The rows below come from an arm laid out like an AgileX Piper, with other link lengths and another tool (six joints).
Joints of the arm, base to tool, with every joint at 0 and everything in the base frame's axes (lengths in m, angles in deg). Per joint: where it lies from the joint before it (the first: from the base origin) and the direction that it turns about. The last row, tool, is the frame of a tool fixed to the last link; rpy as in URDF.
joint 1: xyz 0 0 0.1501 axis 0 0 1
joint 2: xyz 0 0 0 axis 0 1 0
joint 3: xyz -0.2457 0 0.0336 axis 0 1 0
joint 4: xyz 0.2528 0 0.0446 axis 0.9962 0 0.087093
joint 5: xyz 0 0 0 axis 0 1 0
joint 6: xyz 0.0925 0 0.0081 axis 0.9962 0 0.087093
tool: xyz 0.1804 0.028 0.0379 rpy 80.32 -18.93 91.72
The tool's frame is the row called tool.
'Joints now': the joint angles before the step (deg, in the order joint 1, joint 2, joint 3, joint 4, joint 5, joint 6). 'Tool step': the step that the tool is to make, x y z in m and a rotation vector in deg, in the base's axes. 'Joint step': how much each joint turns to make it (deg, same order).
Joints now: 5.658 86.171 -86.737 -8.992 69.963 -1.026
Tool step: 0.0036 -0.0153 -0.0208 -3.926 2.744 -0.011
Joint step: -0.015 3.063 -0.001 -3.530 0.006 -0.282
